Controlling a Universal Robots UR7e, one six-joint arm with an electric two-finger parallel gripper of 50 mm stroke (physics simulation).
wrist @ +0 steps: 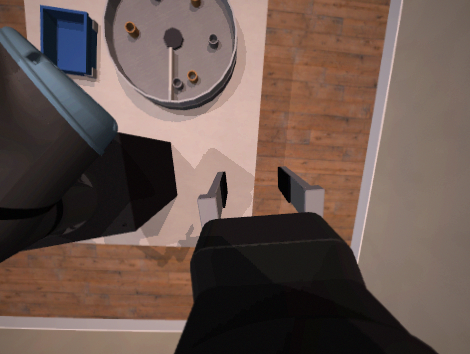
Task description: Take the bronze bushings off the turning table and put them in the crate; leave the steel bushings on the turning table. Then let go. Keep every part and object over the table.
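Places are measured from the arm's base along level axes (x right, y back, z down), in metres.
Pixels of known places: gripper, fingertip midpoint: (252, 179); arm's base at its link origin: (57, 195).
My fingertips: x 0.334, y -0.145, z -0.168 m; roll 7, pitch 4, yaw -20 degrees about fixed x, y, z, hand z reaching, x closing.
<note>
Ahead of a thing's pixels: the offset from my fingertips to its top centre. "spot": to the spot under its first point. Level surfaces: height alone.
The round grey turning table {dy -0.339, dx -0.298, dz +0.450 m} (150, 65) with a raised rim shows at the top of the wrist view, cut off by the frame's edge. On it stand bronze bushings: one {dy -0.324, dx -0.428, dz +0.433 m} (130, 28) at the left, one (192, 76) at the lower right and one {spot: dy -0.454, dx -0.248, dz +0.440 m} (195, 2) at the top edge. A steel bushing (213, 40) stands at the right and another steel bushing (177, 83) beside the pale bar. A further small part at the top edge is too cut off to tell. The blue crate {dy -0.243, dx -0.650, dz +0.461 m} (72, 45) is left of the turning table and looks empty. My gripper (252, 179) is open and empty, well away from both.
A pale bar {spot: dy -0.224, dx -0.275, dz +0.426 m} (170, 72) runs from the dark hub {dy -0.339, dx -0.298, dz +0.450 m} (173, 38) to the rim of the turning table. The pale table {dz +0.511 m} (220, 130) ends at the right and at the bottom, with wooden floor (320, 100) beyond. The robot's own arm (40, 125) fills the left side.
</note>
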